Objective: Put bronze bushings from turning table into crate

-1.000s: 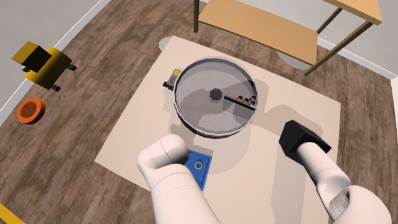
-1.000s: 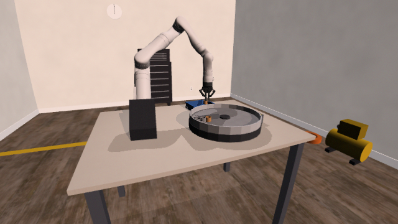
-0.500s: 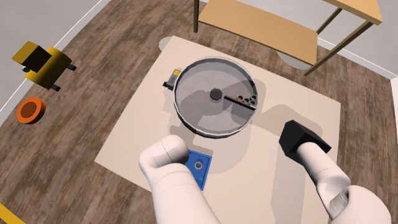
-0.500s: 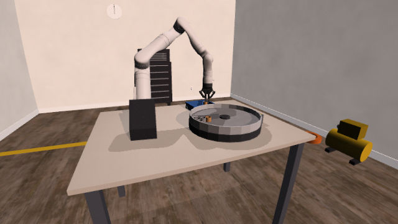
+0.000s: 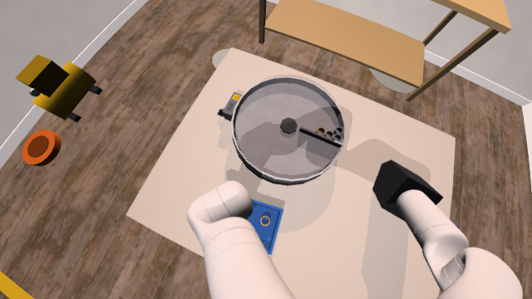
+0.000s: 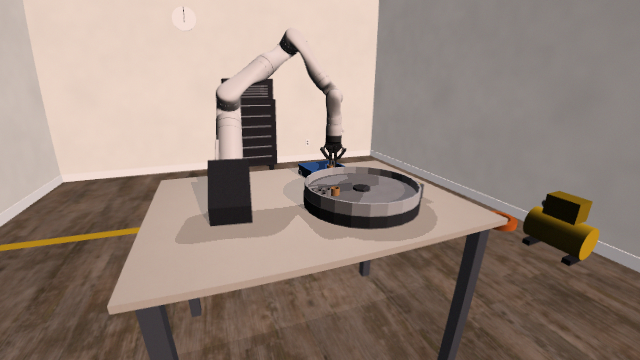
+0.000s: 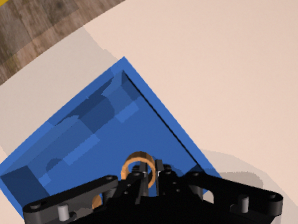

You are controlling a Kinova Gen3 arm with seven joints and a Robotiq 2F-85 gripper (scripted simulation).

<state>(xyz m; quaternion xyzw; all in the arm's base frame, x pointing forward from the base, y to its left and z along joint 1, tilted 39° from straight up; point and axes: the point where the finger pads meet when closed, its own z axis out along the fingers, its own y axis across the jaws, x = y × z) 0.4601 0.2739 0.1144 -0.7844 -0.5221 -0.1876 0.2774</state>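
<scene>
The blue crate is 50 mm behind my hand, 30 mm below it and 10 mm to the left of it. The rest, counted from my hand: grey turning table 350 mm to the right, 10 mm below.
</scene>
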